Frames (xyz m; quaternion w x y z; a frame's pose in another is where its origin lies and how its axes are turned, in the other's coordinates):
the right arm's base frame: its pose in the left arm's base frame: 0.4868 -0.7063 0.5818 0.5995 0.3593 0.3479 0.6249
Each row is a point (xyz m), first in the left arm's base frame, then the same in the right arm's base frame.
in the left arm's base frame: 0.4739 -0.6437 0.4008
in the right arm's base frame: 0.0571 -0.1527 -0.1014
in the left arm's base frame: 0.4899 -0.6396 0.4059
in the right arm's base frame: 0.0610 -0.1564 -0.0850
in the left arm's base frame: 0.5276 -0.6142 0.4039
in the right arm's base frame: 0.0854 -0.1780 -0.0532
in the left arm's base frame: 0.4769 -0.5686 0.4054
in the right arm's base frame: 0.1322 -0.1531 -0.0962
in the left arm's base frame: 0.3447 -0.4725 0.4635
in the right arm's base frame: 0.2331 -0.0406 -0.1813
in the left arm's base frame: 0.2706 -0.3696 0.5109
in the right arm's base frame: 0.3392 0.0334 -0.2213
